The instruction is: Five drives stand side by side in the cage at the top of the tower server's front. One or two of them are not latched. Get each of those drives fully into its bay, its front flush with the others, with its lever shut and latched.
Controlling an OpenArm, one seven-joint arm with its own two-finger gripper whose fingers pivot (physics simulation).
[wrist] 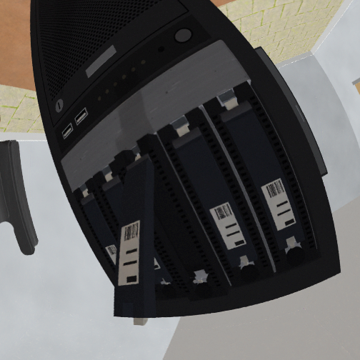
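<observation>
The black tower server (45, 120) fills the middle, its drive cage tilted across the view. The middle drive's lever (135, 225) is swung out toward the camera, its labelled free end low and its upper end at the cage. It partly hides the two drives to its left; how deep the middle drive sits I cannot tell. The far-left drive (91, 215) and second drive (114, 190) show partly. The fourth drive (205, 165) and far-right drive (257, 145) have their levers lying shut. One finger of my open gripper (17, 210) shows at the left, apart from the server; the other finger is out of view.
A dark flat-sided unit (295, 110) stands close behind the server's right side. A light grey surface lies around the server, with a yellow brick-patterned strip (285, 30) and a brown area (15, 45) at the top. A plain band (205, 80) of the server's front borders the cage.
</observation>
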